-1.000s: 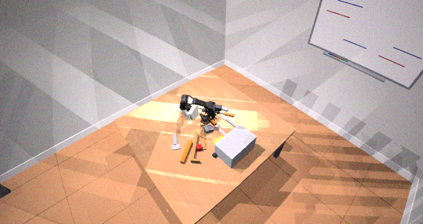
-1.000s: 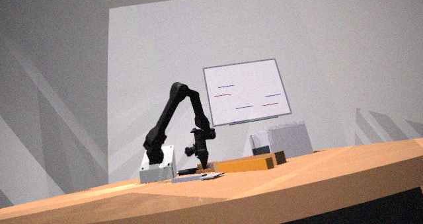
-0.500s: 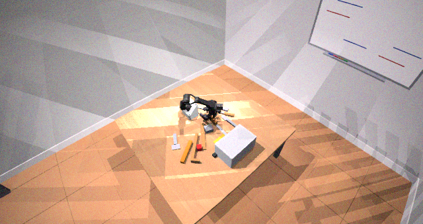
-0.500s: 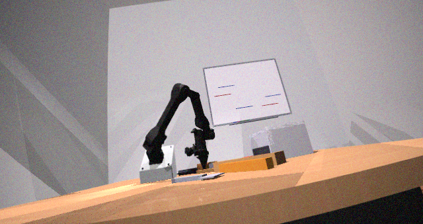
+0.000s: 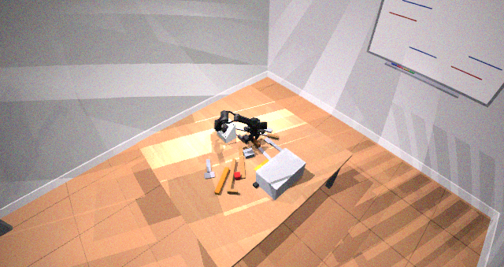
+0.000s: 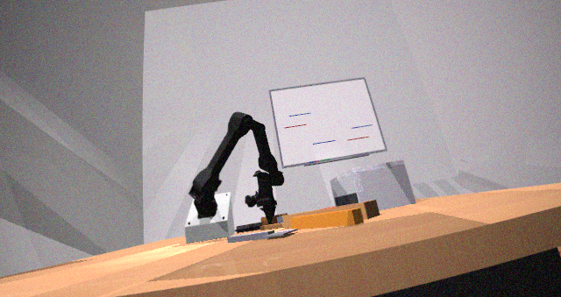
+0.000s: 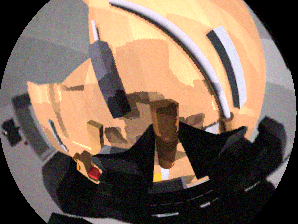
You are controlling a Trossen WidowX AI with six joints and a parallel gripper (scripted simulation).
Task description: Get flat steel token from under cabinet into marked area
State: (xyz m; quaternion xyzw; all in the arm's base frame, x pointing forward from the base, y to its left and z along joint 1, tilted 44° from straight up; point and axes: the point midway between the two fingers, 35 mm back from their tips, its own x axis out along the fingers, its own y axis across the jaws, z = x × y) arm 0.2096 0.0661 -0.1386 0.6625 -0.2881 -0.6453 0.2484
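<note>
Right now the grey block is 11 cm to the right of my gripper tip, 8 cm ahead of it and 1 cm above it. Also, from my gripper tip: thin wooden stick: 20 cm to the right, 10 cm ahead; then red block: 31 cm to the right, 20 cm ahead, 1 cm above; then grey bar: 16 cm to the left, 7 cm behind.
</note>
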